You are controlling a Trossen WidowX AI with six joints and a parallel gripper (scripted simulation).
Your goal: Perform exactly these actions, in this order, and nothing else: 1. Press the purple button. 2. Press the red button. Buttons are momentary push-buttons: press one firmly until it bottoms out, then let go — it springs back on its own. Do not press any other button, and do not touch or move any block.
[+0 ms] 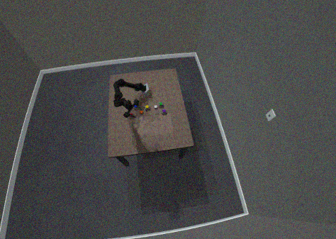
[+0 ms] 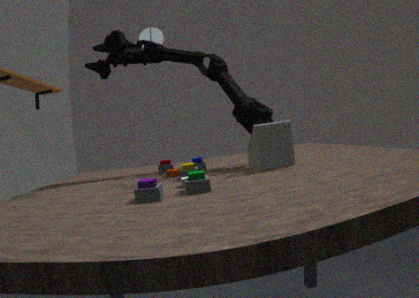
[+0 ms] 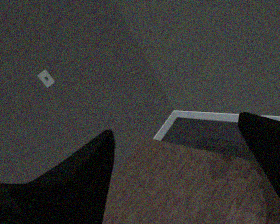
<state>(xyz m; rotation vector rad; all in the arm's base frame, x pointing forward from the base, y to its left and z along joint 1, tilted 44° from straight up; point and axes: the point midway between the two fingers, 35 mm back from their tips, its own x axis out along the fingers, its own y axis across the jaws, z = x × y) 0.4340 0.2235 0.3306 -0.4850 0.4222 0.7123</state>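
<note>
Now: the purple button 21 cm behind my gripper tip, 25 cm to the left of it and 37 cm below it. Round my gripper tip: orange block (23 cm behind, 1 cm to the right, 39 cm below); red button (19 cm behind, 13 cm to the right, 37 cm below); yellow button (28 cm behind, 6 cm to the left, 37 cm below).
</note>
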